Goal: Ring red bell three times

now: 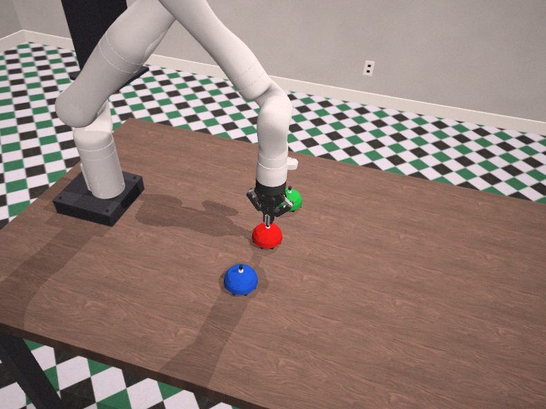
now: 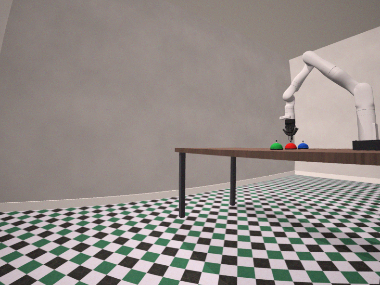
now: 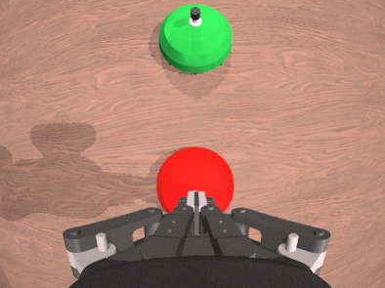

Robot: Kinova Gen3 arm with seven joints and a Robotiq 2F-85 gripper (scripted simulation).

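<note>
My gripper is now 4 cm above the red bell. Also, from my hand: green bell (1 cm ahead, 16 cm to the left, 4 cm below); then blue bell (1 cm behind, 16 cm to the right, 4 cm below).
</note>
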